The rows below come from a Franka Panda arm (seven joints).
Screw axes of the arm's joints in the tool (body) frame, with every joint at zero. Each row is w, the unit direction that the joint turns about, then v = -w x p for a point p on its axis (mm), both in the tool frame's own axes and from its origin. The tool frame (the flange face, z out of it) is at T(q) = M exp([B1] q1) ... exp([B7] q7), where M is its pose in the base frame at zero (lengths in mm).
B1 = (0, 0, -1, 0.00, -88.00, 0.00)
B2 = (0, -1, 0, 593.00, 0.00, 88.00)
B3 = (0, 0, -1, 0.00, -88.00, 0.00)
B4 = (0, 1, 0, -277.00, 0.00, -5.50)
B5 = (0, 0, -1, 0.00, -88.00, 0.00)
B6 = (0, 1, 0, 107.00, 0.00, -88.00)
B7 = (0, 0, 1, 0.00, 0.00, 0.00)
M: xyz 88.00 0.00 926.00 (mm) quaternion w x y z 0 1 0 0
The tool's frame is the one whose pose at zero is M.
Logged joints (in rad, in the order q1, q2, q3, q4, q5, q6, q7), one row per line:
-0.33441 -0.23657 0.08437 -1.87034 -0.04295 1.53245 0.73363
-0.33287 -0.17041 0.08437 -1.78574 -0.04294 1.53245 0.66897
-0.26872 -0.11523 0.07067 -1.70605 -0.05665 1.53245 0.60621
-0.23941 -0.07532 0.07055 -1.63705 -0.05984 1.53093 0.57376
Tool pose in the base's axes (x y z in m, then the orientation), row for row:
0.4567 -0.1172 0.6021 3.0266 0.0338 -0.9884
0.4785 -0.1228 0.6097 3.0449 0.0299 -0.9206
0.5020 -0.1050 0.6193 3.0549 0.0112 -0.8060
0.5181 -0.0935 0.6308 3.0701 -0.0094 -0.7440
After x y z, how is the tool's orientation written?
As angles about the fixed x, y, z axes (roll, pitch, yaw), in radians.
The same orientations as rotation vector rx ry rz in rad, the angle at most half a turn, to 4 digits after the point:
2.6897 -1.4458 -0.1288
2.7482 -1.3602 -0.1070
2.8202 -1.2015 -0.0679
2.8612 -1.1169 -0.0265

